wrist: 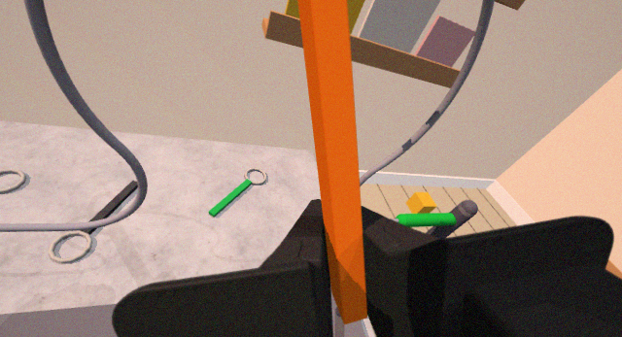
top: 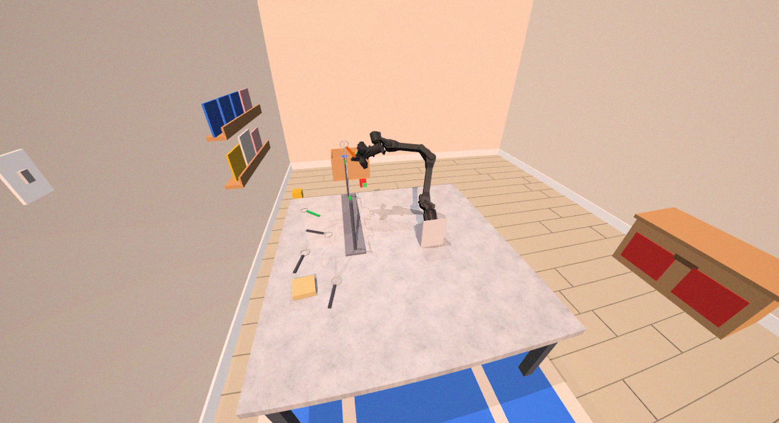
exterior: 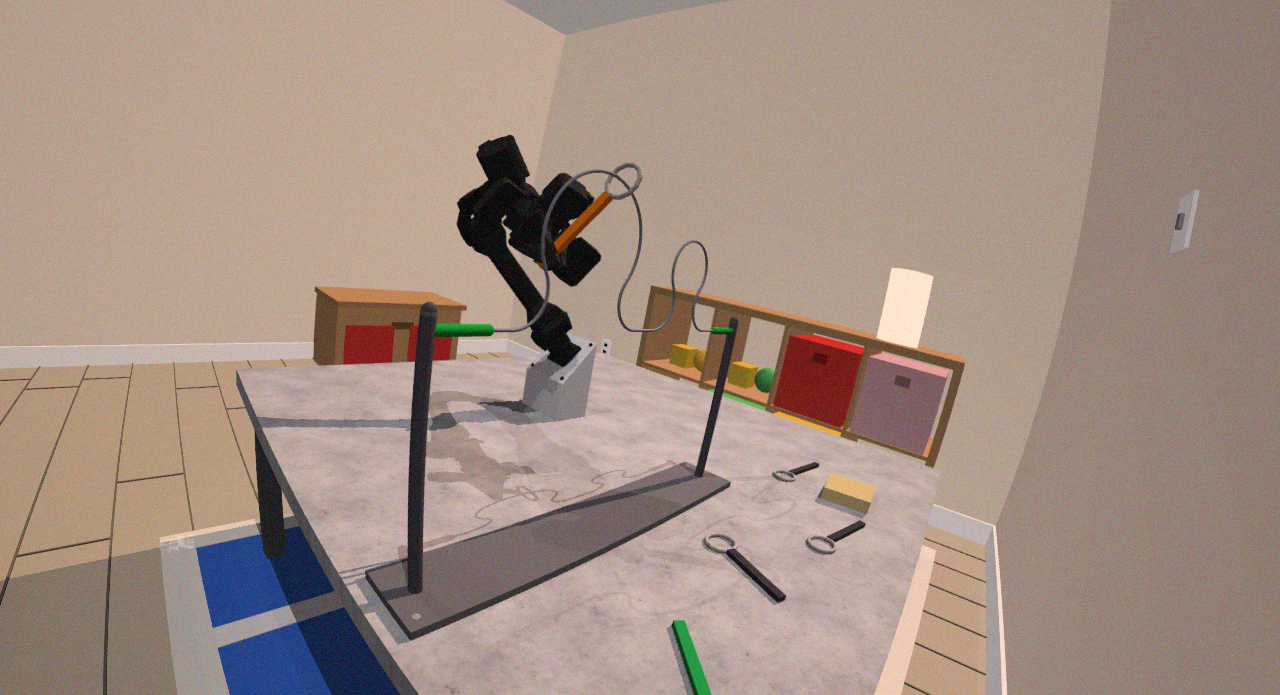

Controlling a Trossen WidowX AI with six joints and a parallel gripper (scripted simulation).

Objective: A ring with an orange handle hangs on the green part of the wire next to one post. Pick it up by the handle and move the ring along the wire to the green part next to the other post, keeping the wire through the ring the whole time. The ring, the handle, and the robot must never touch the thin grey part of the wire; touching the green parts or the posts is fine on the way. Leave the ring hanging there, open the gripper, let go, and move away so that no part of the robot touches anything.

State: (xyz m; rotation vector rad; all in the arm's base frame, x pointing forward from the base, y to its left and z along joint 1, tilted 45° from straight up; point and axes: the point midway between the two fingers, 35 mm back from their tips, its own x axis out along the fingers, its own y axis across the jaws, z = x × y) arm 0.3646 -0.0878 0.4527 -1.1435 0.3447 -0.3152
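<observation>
The ring with orange handle is 10 mm ahead of my gripper tip, 30 mm to the left of it and 80 mm above it. The rest, counted from my gripper tip: green-handled ring 320 mm ahead, 20 mm to the right, 360 mm below; tan block 250 mm ahead, 630 mm to the left, 350 mm below.
</observation>
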